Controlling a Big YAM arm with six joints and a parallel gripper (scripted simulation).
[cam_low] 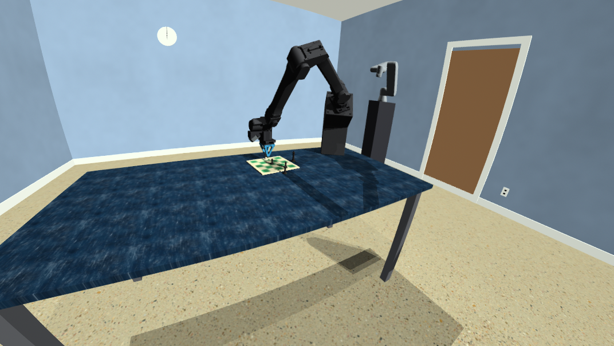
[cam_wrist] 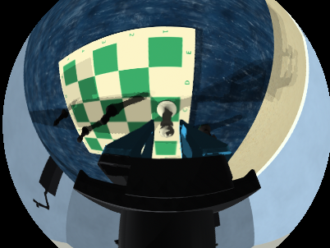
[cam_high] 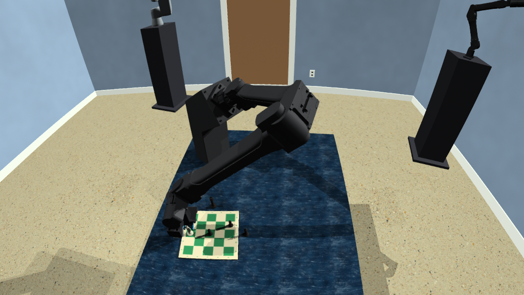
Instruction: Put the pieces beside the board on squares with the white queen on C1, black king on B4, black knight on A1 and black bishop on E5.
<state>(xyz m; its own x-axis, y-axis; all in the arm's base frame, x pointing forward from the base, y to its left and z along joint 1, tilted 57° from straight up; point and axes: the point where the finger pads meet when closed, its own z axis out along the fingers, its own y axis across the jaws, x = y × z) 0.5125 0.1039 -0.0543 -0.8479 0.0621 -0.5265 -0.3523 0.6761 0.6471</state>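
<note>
The white queen is 10 mm ahead of my hand and 10 mm below it. Round my hand: black king: 150 mm behind, 20 mm to the left, 10 mm below; then cream board: 20 mm behind, 70 mm to the left, 40 mm below.
</note>
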